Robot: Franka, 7 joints.
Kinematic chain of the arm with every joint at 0, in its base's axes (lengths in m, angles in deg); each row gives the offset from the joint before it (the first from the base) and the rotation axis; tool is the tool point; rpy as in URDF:
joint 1: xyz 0 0 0.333 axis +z
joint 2: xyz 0 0 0 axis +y
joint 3: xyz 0 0 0.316 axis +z
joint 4: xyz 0.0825 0 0 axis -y
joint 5: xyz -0.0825 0 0.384 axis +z
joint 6: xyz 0 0 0 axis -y
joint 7: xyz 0.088 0 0 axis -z
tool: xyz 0 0 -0.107 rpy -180 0 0
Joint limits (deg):
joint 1: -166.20..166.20
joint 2: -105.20..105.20
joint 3: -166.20..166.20
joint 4: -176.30..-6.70
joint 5: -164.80..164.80
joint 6: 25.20..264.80
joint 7: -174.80..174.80
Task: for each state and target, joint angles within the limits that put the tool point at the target. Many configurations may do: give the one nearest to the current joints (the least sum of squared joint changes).
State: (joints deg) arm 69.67 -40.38 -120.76 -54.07 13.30 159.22 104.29
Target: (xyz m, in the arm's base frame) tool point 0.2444 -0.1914 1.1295
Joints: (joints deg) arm 81.13 -3.52 -108.97 -36.82 10.83 159.61 104.29
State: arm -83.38 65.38 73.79 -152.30 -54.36 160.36 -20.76
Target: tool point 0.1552 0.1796 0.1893
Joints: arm -81.26 65.09 72.58 -176.30 -52.17 136.16 -20.76
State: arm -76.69 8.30 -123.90 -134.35 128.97 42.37 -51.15
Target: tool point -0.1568 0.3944 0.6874
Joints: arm -104.96 13.81 -159.36 -124.97 137.99 38.29 -51.15
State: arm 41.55 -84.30 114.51 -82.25 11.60 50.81 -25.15
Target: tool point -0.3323 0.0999 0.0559
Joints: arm 44.92 -88.63 128.27 -107.52 13.28 42.04 -25.15
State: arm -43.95 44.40 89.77 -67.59 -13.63 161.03 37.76
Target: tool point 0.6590 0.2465 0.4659
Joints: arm -38.11 53.83 79.04 -95.92 -13.55 153.39 37.76
